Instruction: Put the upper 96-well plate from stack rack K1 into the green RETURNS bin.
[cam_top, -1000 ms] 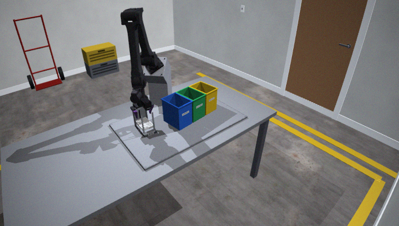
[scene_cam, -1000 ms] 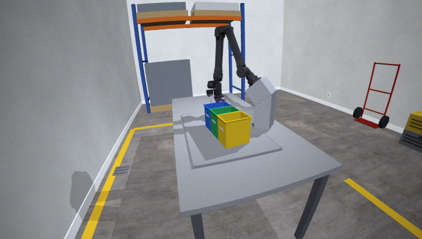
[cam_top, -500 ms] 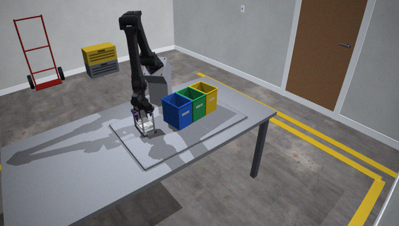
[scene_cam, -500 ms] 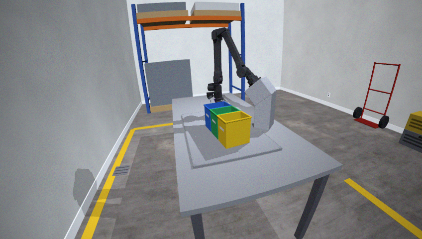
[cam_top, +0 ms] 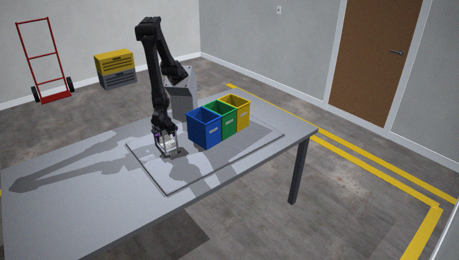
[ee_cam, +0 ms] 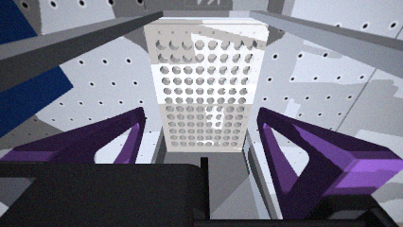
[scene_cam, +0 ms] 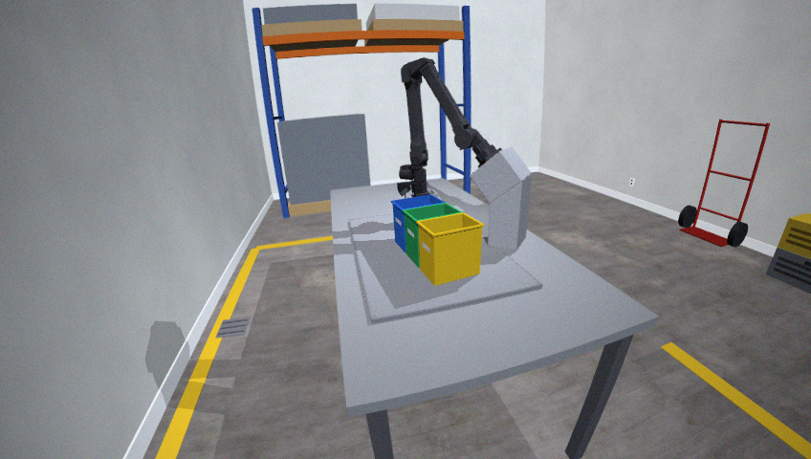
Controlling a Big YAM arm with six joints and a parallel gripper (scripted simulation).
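The 96-well plate is 30 mm below my hand. Also, from my hand: green bin 340 mm to the left, 80 mm ahead, 20 mm above; then yellow bin 480 mm to the left, 70 mm ahead, 20 mm above; then blue bin 210 mm to the left, 90 mm ahead, 20 mm above.
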